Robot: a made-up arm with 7 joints.
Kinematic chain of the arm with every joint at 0, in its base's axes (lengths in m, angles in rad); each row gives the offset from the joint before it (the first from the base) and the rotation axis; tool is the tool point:
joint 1: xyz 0 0 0.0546 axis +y
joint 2: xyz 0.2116 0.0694 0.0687 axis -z
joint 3: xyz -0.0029 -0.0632 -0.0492 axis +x
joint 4: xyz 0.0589 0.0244 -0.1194 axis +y
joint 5: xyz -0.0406 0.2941 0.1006 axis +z
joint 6: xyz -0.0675 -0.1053 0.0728 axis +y
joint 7: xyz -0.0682 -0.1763 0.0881 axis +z
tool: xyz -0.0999 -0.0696 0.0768
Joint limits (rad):
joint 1: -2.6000..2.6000
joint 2: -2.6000..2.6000
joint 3: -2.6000..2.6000
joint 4: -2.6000..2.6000
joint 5: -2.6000..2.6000
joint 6: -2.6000..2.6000
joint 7: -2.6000..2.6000
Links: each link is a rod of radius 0.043 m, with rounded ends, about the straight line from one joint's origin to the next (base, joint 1, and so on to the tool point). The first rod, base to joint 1, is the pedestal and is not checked.
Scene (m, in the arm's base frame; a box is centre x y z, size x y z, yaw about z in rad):
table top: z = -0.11
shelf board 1: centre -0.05 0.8 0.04 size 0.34 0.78 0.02 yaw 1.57
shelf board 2: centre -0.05 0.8 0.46 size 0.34 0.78 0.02 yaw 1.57
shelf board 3: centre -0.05 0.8 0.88 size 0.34 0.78 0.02 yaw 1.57
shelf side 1: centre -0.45 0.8 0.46 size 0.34 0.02 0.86 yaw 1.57
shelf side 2: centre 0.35 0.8 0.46 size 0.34 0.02 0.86 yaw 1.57
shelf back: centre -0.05 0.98 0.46 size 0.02 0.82 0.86 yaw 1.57
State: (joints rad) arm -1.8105 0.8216 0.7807 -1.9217 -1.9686 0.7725 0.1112
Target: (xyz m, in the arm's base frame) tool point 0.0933 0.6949 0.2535
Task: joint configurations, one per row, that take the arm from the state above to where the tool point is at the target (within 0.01 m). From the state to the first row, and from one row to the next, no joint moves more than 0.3 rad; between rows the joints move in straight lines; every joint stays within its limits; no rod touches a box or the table.
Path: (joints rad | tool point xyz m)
1: -1.9492 0.8975 0.7948 -1.9160 -1.7367 0.9766 0.1178 | -0.1019 0.6265 0.6749
2: -2.0879 0.9735 0.8088 -1.9103 -1.5047 1.1808 0.1244 | -0.1037 0.5348 0.6756
3: -2.2266 1.0494 0.8229 -1.9047 -1.2728 1.3849 0.1310 | -0.1135 0.4433 0.6440
4: -2.1917 0.8569 0.8271 -1.6761 -1.1587 1.4794 0.0651 | 0.0084 0.5035 0.4525
5: -2.1568 0.6643 0.8313 -1.4475 -1.0446 1.5740 -0.0007 | 0.0931 0.4620 0.2535
6: -1.9946 0.5925 0.7783 -1.5008 -1.3173 1.3161 0.0184 | 0.1071 0.5861 0.2599
7: -1.8324 0.5206 0.7254 -1.5542 -1.5899 1.0581 0.0375 | 0.0933 0.6949 0.2535

